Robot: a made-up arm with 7 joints.
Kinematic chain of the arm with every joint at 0, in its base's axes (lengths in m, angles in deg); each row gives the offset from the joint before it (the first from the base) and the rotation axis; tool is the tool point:
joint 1: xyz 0 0.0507 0 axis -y
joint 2: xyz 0 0.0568 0 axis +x
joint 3: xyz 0 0 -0.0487 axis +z
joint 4: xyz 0 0 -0.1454 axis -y
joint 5: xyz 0 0 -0.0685 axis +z
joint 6: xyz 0 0 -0.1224 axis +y
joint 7: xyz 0 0 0 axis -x
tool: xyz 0 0 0
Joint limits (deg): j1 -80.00..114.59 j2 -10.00..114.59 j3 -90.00..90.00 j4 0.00..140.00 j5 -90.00..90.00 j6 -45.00..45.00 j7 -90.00..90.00
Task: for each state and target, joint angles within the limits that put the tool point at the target. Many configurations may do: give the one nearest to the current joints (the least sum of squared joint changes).
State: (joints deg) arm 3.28 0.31 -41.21 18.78 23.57 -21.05 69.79
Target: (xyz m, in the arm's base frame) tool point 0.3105 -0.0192 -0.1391
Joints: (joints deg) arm 49.04 -10.00 -34.71 38.87 23.57 -21.05 69.79
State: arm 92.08 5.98 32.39 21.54 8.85 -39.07 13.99
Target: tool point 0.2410 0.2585 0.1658
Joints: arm 95.90 11.87 34.12 62.47 8.85 -39.07 13.99
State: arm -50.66 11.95 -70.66 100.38 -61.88 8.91 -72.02
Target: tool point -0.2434 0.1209 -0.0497
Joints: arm -78.46 52.27 -90.00 99.49 -61.88 8.91 -72.02
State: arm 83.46 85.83 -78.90 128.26 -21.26 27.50 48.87
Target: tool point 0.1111 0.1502 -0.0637
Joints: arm 60.17 86.65 -90.00 138.96 -21.26 27.50 48.87
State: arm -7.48 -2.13 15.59 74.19 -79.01 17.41 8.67
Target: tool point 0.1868 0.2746 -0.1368
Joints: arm 8.22 22.19 29.50 84.26 -79.01 17.41 8.67
